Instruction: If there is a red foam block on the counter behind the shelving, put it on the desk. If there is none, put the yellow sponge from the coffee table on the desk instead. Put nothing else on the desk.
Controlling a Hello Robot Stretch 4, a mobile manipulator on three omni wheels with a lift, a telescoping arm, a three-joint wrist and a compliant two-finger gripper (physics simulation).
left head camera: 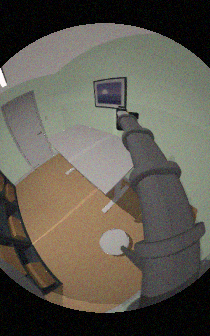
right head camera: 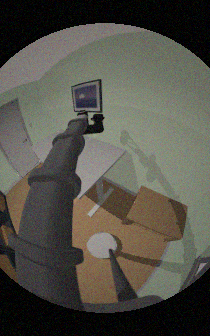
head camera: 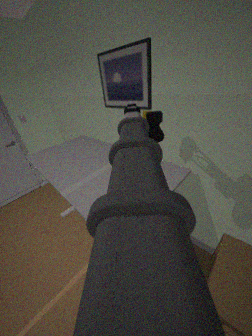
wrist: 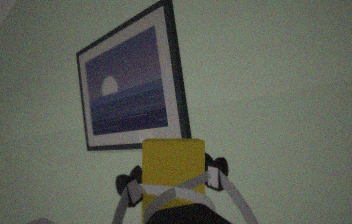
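Pixels of known places: gripper, fingertip midpoint: [wrist: 172,171]; robot's base at its link origin: [left head camera: 113,241] [right head camera: 102,244].
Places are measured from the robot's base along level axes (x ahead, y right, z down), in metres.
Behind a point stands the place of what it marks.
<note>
My gripper [wrist: 172,171] {x 0.931, y 0.086, z -1.323 m} is shut on the yellow sponge [wrist: 173,162] {x 0.888, y 0.089, z -1.342 m} [head camera: 145,114] {x 0.888, y 0.072, z -1.354 m}, with one finger on each side of it in the wrist view. The sponge stands upright in front of the green wall. The arm reaches out above the pale grey desk [head camera: 75,162] {x 1.193, y -0.556, z -0.922 m} [left head camera: 90,150] {x 0.926, y -0.279, z -0.922 m} [right head camera: 104,155] {x 0.870, y 0.141, z -0.922 m}. The gripper and sponge are held high, near the far wall; the arm and wrist hide part of the desk below. In the head view the fingers are mostly hidden behind the wrist. The red foam block and the counter do not show.
A framed picture [head camera: 125,77] {x 1.422, y -0.034, z -1.547 m} [wrist: 127,90] {x 1.418, y -0.029, z -1.514 m} hangs on the wall beyond the gripper. A brown box-like piece [head camera: 235,270] {x 0.482, y 0.611, z -0.422 m} [right head camera: 157,212] {x 0.273, y 0.771, z -0.422 m} stands right of the desk. A round white disc [left head camera: 114,242] {x -0.010, y 0.003, z -0.187 m} [right head camera: 101,245] {x -0.005, y 0.000, z -0.187 m} is nearer. Dark shelving with brown boxes is at left, and a door [left head camera: 25,130] {x 1.752, y -2.101, z -1.137 m} behind.
</note>
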